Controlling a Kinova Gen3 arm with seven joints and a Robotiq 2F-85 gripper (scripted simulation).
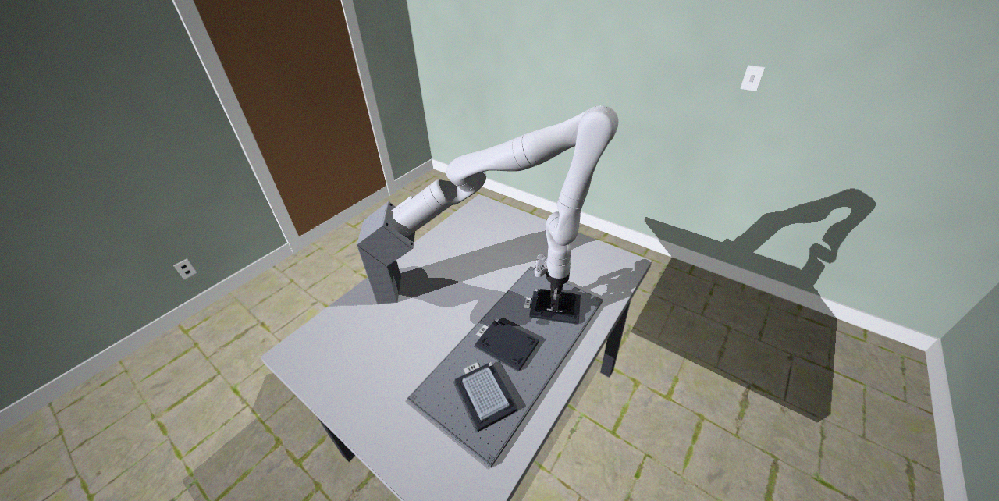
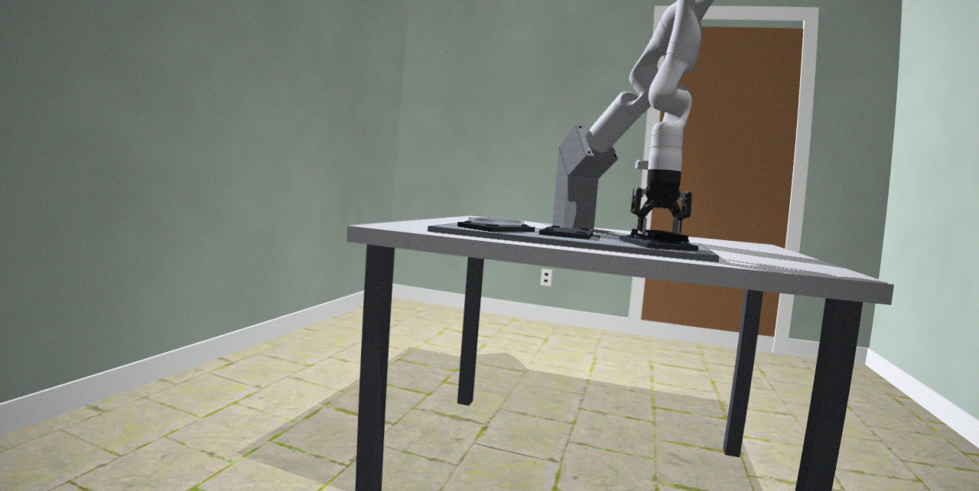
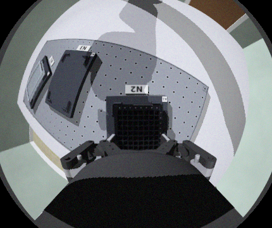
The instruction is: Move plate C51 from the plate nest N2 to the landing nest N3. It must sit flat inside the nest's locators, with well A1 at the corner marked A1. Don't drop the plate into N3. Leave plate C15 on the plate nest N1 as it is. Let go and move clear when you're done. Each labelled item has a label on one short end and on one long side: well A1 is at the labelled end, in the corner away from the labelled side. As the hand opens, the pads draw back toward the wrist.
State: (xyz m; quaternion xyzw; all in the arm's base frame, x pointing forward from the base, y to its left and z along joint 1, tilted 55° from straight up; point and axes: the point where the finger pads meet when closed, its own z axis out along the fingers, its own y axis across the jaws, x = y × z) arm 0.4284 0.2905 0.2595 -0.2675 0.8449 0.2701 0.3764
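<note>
Right now my hand is 3 cm above the plate nest N2. From my hand the other things lie so: N2 tag: 7 cm to the right, 6 cm behind, 3 cm below; then N3 tag: 27 cm to the right, 4 cm behind, 3 cm below; then landing nest N3: 22 cm to the right, 5 cm ahead, 3 cm below.
</note>
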